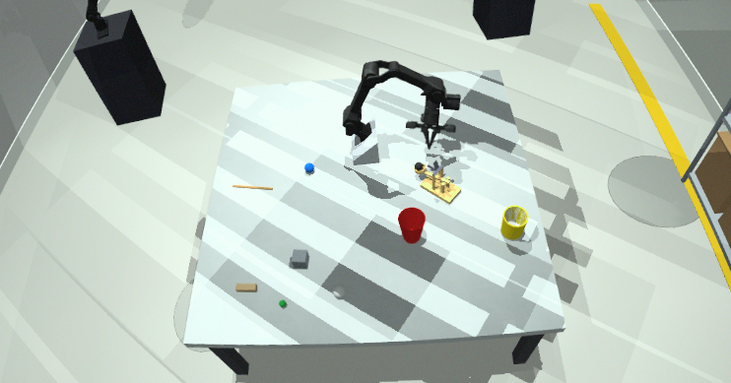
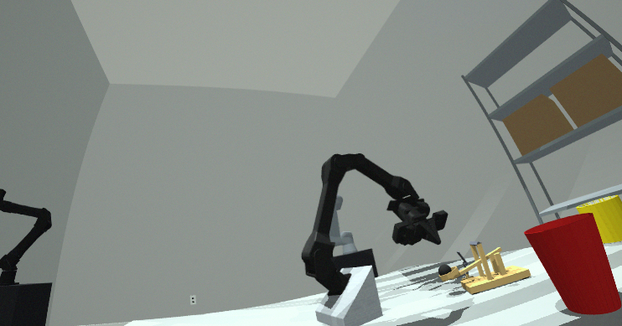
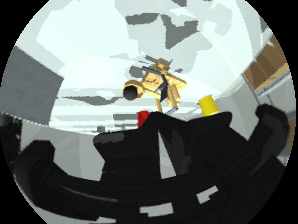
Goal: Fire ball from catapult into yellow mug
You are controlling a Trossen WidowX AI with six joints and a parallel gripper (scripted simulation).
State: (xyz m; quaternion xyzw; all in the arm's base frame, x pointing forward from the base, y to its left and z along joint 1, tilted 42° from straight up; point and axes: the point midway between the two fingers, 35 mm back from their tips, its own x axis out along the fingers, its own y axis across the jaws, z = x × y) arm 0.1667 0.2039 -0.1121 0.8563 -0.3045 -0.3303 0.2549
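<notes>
Right now my gripper tip is 2 cm short of the black ball, 4 cm to the left of it and 7 cm above it. Also, from my gripper tip: yellow mug: 35 cm ahead, 23 cm to the left, 10 cm below; then wooden catapult: 6 cm ahead, 1 cm to the left, 7 cm below; then red cup: 29 cm ahead, 13 cm to the right, 10 cm below.
</notes>
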